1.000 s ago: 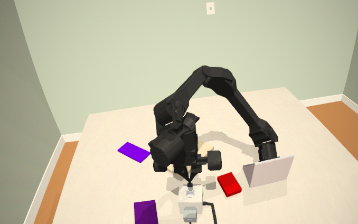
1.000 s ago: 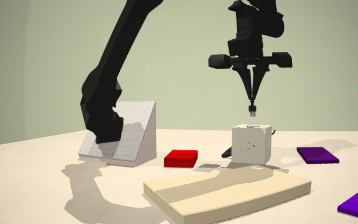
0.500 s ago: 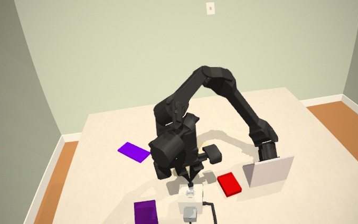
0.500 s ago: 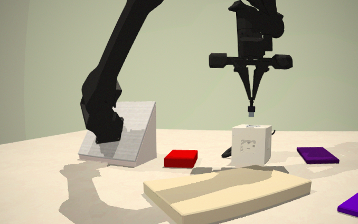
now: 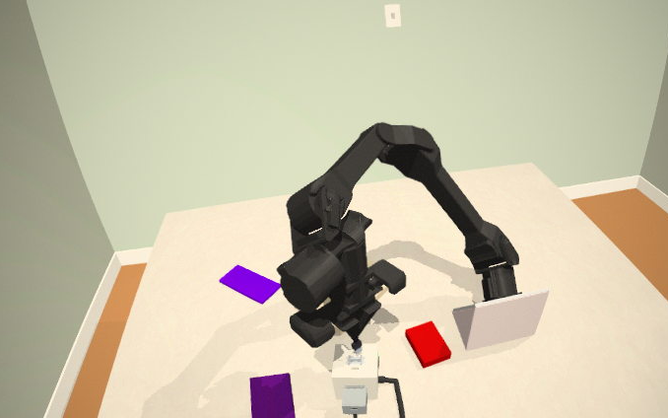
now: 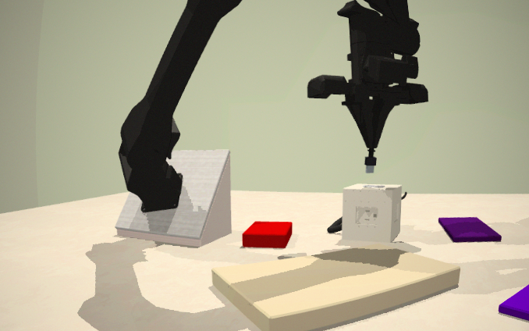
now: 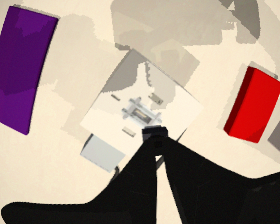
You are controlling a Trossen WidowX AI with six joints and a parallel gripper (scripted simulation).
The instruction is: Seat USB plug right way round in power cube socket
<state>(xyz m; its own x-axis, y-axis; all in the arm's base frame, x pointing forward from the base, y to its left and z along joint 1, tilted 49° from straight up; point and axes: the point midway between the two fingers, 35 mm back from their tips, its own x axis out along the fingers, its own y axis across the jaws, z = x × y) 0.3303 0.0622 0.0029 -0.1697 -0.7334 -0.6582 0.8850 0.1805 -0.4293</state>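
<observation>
The USB plug is 1 cm below my gripper tip. Round my gripper tip: socket: 1 cm to the left, 6 cm below; cream board: 4 cm behind, 24 cm to the right, 12 cm below; red block: 15 cm behind, 3 cm to the right, 12 cm below.
</observation>
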